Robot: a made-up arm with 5 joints.
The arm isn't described. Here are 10 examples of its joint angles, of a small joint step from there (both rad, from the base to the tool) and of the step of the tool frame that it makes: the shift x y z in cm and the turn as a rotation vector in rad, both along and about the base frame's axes.
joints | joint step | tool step
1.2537 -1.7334 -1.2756 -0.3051 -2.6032 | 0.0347 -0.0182 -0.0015 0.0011 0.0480 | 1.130 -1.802 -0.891 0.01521 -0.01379 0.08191
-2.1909 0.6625 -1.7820 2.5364 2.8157 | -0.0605 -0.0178 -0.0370 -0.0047 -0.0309 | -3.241 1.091 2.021 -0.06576 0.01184 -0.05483
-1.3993 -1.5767 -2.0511 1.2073 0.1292 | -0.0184 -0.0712 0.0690 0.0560 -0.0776 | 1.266 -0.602 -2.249 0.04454 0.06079 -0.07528
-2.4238 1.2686 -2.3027 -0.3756 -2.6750 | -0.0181 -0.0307 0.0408 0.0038 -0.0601 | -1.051 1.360 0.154 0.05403 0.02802 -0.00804
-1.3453 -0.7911 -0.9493 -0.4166 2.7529 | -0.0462 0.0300 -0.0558 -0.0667 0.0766 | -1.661 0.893 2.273 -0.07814 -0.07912 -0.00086
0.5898 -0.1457 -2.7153 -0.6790 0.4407 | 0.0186 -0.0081 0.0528 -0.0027 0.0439 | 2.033 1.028 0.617 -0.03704 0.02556 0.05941
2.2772 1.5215 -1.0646 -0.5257 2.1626 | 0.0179 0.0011 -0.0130 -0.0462 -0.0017 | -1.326 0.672 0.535 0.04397 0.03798 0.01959
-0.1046 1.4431 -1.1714 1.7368 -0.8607 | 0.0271 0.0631 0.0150 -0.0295 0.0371 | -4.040 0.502 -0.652 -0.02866 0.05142 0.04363
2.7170 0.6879 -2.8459 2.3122 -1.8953 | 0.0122 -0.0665 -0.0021 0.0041 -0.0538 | 2.201 -1.773 4.069 0.02023 0.06158 0.06561
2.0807 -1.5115 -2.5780 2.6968 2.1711 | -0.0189 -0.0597 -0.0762 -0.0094 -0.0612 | 0.773 -3.489 -5.125 0.15667 0.01625 -0.01241
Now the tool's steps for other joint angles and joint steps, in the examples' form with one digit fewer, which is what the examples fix.
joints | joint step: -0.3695 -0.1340 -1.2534 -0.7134 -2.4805 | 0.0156 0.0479 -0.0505 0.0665 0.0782
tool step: 2.55 0.07 -0.52 0.0869 0.0354 0.0530
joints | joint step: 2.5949 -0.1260 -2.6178 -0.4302 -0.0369 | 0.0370 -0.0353 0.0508 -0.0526 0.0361
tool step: 1.02 -0.35 -0.57 0.0203 0.0311 0.0731
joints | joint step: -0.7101 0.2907 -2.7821 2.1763 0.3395 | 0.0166 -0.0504 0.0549 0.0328 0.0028
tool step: -0.77 1.67 -0.06 0.0247 0.0280 0.0139
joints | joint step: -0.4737 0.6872 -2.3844 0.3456 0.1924 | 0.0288 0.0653 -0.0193 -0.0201 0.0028
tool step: 2.91 1.31 -3.99 0.0139 0.0220 0.0282
